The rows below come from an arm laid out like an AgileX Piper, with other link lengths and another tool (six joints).
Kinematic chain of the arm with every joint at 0, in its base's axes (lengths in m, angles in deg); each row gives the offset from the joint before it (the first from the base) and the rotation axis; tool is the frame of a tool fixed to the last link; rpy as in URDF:
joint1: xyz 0 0 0.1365 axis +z
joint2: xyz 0 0 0 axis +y
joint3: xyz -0.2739 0 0.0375 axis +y
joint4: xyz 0.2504 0 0.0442 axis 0.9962 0 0.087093
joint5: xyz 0 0 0 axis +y
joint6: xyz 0.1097 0 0.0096 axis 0.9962 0 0.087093
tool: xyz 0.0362 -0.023 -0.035 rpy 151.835 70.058 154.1
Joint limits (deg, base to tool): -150..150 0..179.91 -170..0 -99.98..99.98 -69.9..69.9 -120..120
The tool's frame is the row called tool.
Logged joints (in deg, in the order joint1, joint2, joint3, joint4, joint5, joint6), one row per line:
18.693, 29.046, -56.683, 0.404, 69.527, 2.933
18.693, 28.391, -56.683, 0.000, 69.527, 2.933
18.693, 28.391, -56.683, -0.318, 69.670, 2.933
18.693, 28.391, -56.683, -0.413, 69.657, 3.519
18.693, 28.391, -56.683, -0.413, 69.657, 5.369
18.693, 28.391, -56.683, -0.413, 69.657, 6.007
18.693, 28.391, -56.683, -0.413, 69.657, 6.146
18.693, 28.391, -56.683, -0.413, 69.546, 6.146
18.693, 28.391, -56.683, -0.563, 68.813, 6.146
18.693, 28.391, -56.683, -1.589, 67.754, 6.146
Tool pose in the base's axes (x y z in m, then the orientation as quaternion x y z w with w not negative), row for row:
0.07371, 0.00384, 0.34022, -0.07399, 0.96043, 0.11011, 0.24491
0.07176, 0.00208, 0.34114, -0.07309, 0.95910, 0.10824, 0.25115
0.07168, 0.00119, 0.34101, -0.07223, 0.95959, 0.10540, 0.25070
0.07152, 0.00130, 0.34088, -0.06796, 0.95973, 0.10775, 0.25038
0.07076, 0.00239, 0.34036, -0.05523, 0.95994, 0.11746, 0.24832
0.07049, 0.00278, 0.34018, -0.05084, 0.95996, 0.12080, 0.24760
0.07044, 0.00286, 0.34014, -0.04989, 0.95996, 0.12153, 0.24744
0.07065, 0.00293, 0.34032, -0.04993, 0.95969, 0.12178, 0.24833
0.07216, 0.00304, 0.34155, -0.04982, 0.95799, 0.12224, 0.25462
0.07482, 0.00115, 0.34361, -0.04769, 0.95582, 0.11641, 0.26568
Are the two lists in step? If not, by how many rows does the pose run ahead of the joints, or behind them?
They are in step.
